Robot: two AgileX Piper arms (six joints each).
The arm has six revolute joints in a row. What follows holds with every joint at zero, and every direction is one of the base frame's.
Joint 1 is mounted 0.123 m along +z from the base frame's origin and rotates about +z.
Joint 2 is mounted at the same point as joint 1 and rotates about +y.
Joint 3 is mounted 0.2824 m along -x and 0.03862 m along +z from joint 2 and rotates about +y.
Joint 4 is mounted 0.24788 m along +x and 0.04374 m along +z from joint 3 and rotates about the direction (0.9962, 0, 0.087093).
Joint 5 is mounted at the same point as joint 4 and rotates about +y.
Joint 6 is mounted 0.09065 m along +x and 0.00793 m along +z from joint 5 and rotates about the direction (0.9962, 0, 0.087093).
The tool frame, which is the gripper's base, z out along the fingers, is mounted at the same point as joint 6; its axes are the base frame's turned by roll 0, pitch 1.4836 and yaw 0 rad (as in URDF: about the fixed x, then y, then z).
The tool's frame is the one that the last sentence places.
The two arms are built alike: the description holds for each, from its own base.
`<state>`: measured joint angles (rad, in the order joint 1, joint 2, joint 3, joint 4, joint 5, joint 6); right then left.
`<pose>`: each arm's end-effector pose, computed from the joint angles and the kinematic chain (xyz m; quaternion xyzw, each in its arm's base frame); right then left.
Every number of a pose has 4 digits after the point. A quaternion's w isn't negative.
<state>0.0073 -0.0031 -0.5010 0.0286 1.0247 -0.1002 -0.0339 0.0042 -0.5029 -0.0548 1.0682 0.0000</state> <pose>-0.0040 0.0022 0.2806 -0.0456 0.8413 -0.0107 0.5386 -0.0051 -0.0042 0.2777 0.0156 0.8551 -0.0361 0.5170</pose>
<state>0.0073 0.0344 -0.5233 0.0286 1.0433 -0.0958 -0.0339 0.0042 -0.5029 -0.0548 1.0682 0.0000</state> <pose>-0.0014 0.0022 0.2854 -0.0442 0.8503 -0.0089 0.5243 -0.0051 -0.0042 0.2777 0.0156 0.8551 -0.0361 0.5170</pose>
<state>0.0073 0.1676 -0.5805 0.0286 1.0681 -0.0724 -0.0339 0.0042 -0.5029 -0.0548 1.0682 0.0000</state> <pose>0.0142 0.0024 0.2988 -0.0349 0.8761 -0.0013 0.4808 -0.0051 -0.0042 0.2777 0.0156 0.8551 -0.0361 0.5170</pose>
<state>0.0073 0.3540 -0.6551 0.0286 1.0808 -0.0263 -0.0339 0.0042 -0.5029 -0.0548 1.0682 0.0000</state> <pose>0.0423 0.0026 0.3143 -0.0145 0.9049 0.0102 0.4252 -0.0051 -0.0042 0.2777 0.0156 0.8551 -0.0361 0.5170</pose>
